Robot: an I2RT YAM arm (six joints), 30 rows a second.
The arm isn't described. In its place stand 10 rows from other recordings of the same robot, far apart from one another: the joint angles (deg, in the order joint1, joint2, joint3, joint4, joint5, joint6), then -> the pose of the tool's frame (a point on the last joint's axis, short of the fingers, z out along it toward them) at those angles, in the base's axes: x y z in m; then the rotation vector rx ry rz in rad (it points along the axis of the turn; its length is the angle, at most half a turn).
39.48, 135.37, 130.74, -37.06, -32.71, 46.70 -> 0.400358 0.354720 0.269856 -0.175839 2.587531 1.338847
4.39, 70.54, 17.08, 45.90, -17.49, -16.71 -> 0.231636 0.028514 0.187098 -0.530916 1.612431 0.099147
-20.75, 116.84, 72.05, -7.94, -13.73, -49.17 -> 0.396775 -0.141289 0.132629 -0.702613 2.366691 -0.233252
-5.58, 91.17, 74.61, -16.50, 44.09, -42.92 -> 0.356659 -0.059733 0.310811 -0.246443 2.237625 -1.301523
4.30, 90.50, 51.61, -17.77, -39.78, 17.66 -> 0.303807 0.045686 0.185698 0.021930 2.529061 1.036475
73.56, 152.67, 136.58, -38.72, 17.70, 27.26 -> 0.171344 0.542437 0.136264 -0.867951 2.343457 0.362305
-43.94, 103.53, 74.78, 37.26, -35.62, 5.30 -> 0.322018 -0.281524 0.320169 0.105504 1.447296 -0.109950
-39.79, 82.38, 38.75, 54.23, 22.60, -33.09 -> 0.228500 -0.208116 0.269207 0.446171 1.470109 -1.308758
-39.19, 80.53, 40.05, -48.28, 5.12, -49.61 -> 0.156289 -0.131520 0.151060 0.279295 -3.079485 0.122187
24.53, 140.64, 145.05, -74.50, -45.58, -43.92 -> 0.442009 0.229664 0.266584 -1.564546 1.970952 0.965195
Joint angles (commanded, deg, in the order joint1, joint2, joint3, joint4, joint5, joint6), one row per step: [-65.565 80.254 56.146 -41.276 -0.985 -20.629]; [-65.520 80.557 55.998 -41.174 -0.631 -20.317]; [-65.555 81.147 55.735 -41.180 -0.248 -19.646]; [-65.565 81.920 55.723 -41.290 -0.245 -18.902]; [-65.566 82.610 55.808 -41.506 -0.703 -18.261]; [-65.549 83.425 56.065 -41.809 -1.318 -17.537]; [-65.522 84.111 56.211 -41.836 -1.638 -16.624]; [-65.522 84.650 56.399 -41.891 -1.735 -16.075]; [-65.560 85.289 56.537 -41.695 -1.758 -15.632]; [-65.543 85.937 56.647 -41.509 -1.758 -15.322]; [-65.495 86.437 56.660 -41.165 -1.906 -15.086]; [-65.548 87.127 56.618 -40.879 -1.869 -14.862]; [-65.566 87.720 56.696 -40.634 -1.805 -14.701]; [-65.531 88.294 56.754 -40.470 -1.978 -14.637]
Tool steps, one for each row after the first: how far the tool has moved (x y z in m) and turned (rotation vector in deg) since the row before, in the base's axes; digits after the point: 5 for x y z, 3 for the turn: [0.00016 -0.00037 -0.00200 0.242 0.322 -0.385]; [-0.00018 -0.00058 -0.00392 0.754 0.430 -0.804]; [0.00046 -0.00114 -0.00352 0.937 0.110 -0.696]; [0.00071 -0.00089 -0.00276 1.028 -0.264 -0.423]; [0.00109 -0.00129 -0.00252 1.141 -0.399 -0.435]; [0.00094 -0.00128 -0.00234 0.794 -0.320 -0.715]; [0.00062 -0.00121 -0.00152 0.500 -0.079 -0.482]; [0.00060 -0.00173 -0.00207 0.361 -0.024 -0.447]; [0.00079 -0.00153 -0.00228 0.372 0.056 -0.275]; [0.00090 -0.00119 -0.00200 0.227 -0.135 -0.126]; [0.00035 -0.00145 -0.00319 0.428 0.154 -0.277]; [0.00054 -0.00149 -0.00221 0.246 0.123 -0.191]; [0.00080 -0.00108 -0.00228 0.399 -0.021 0.028]
